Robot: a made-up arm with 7 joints.
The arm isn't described. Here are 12 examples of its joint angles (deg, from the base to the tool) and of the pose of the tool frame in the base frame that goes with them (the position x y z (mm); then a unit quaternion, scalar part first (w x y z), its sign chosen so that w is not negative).
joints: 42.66 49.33 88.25 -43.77 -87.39 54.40 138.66
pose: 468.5 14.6 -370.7 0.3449 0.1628 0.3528 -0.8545
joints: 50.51 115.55 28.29 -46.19 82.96 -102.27 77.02
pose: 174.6 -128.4 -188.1 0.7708 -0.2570 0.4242 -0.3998
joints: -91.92 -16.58 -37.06 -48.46 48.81 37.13 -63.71
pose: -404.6 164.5 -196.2 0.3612 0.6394 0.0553 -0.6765
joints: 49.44 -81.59 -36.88 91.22 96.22 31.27 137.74
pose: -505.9 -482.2 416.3 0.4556 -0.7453 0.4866 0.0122
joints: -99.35 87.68 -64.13 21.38 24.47 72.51 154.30
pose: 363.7 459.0 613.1 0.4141 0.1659 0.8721 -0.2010
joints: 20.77 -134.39 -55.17 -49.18 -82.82 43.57 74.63
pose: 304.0 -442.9 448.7 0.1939 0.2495 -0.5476 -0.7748
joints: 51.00 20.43 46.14 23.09 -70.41 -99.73 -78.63
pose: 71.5 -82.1 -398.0 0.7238 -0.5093 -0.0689 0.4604
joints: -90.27 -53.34 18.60 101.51 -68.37 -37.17 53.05
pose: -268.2 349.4 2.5 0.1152 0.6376 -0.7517 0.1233
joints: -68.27 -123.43 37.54 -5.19 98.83 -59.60 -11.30
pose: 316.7 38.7 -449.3 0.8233 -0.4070 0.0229 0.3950
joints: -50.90 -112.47 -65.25 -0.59 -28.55 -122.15 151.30
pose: 157.8 -335.6 -290.1 0.8750 0.2485 -0.1520 -0.3866
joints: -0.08 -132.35 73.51 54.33 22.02 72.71 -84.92
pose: -80.5 -692.6 -69.2 0.1530 -0.2606 0.6367 -0.7094
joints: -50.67 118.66 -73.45 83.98 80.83 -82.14 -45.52
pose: 803.9 163.3 150.4 0.6464 -0.7490 0.0952 0.1095
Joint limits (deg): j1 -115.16..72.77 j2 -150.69..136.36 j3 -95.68..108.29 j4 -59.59..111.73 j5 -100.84..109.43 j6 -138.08..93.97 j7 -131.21..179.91
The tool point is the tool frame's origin. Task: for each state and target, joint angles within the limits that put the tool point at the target. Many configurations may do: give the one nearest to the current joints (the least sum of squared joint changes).
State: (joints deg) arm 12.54 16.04 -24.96 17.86 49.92 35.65 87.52
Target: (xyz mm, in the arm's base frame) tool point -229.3 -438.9 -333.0
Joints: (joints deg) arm 35.24 5.72 -10.84 14.38 44.90 36.89 88.31
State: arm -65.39 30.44 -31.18 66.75 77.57 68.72 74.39
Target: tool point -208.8 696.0 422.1
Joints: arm -96.34 8.68 -30.83 80.30 87.90 65.44 70.87
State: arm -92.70 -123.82 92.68 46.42 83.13 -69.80 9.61
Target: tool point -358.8 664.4 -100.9
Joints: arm -111.30 -91.02 108.29 24.13 53.83 -72.39 5.13
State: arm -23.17 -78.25 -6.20 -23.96 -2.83 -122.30 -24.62
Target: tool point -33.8 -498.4 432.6
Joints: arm 19.96 -84.80 -51.38 -15.07 24.54 -121.21 -23.50
